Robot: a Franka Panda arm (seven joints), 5 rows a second.
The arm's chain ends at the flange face. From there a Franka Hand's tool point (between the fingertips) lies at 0.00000 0.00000 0.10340 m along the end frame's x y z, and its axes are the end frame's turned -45 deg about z.
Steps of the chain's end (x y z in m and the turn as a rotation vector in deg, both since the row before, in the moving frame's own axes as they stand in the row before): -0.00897, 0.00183, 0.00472, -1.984, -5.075, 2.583; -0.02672, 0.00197, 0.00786, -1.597, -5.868, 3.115; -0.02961, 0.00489, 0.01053, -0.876, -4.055, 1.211; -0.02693, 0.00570, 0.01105, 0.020, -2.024, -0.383
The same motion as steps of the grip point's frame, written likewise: -0.01654, -0.00919, 0.00425, 2.186, -4.991, 2.583; -0.02964, -0.02320, 0.00728, 3.020, -5.279, 3.115; -0.03064, -0.02160, 0.01026, 2.248, -3.487, 1.211; -0.02564, -0.01761, 0.01099, 1.445, -1.417, -0.383
